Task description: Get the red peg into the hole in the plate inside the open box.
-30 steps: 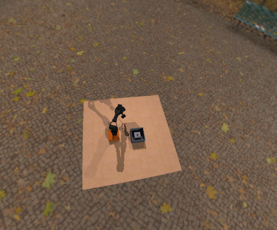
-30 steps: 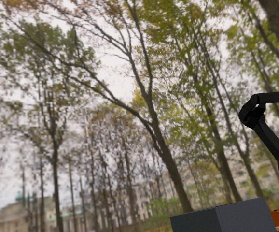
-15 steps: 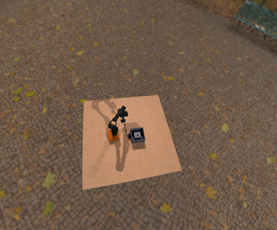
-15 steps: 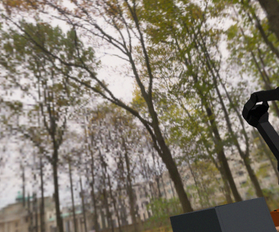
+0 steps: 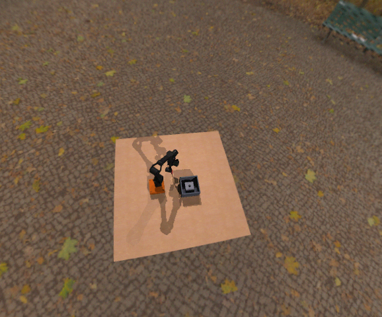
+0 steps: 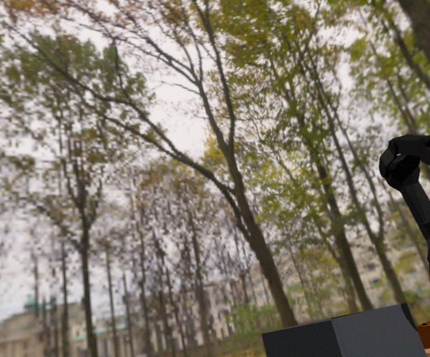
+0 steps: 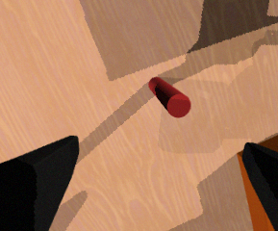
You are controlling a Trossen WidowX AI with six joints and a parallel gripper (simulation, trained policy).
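Right now my gripper tip is 1 cm short of the red peg, 2 cm to the left of it and 5 cm above it. Also, from my gripper tip: grey plate 14 cm ahead, 23 cm to the right, 5 cm below; dark box 14 cm ahead, 23 cm to the right, 7 cm below.
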